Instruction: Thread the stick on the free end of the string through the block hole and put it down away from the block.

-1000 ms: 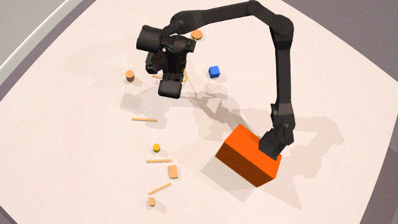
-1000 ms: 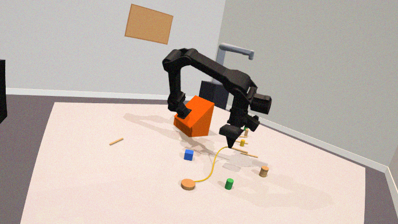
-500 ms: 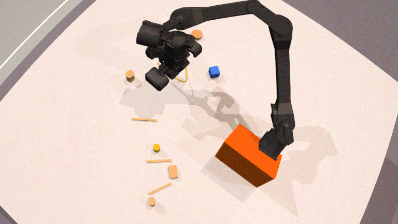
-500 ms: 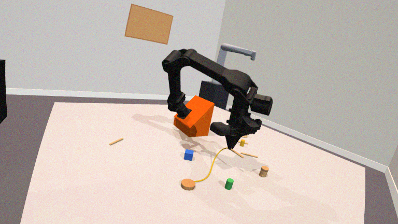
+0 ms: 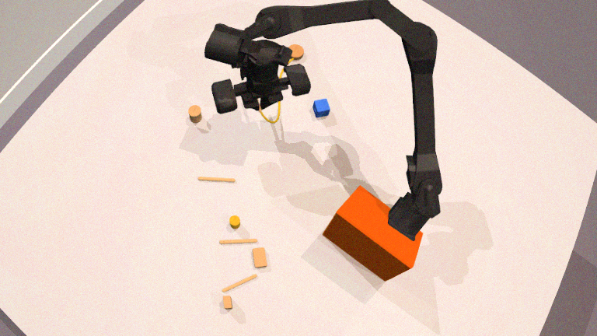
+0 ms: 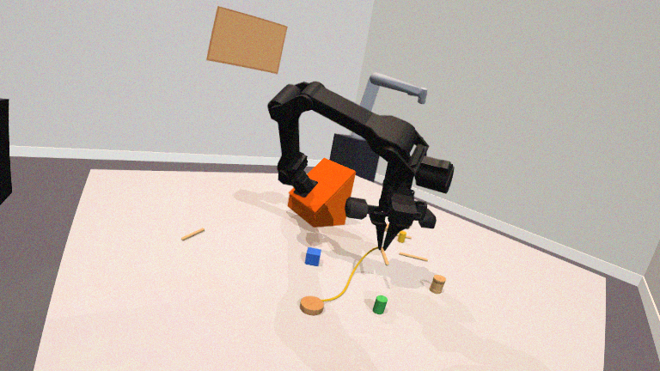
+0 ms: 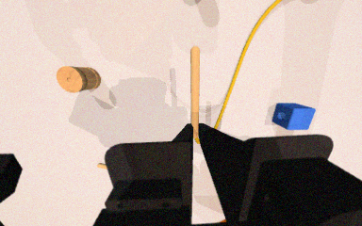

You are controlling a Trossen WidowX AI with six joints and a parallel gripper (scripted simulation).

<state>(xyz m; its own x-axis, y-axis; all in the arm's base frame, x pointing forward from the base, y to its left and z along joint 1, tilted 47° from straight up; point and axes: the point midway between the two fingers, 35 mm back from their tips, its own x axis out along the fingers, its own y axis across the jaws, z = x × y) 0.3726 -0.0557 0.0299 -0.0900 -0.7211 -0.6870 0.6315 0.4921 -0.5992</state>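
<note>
Right now the thin wooden stick is 10 mm to the right of my gripper tip and 10 mm ahead of it. The rest, counted from my gripper tip: green cylinder 100 mm to the right, 100 mm ahead, 50 mm below; blue block 100 mm to the right, 100 mm behind, 50 mm below; tan cylinder 120 mm ahead, 70 mm to the left, 50 mm below.
</note>
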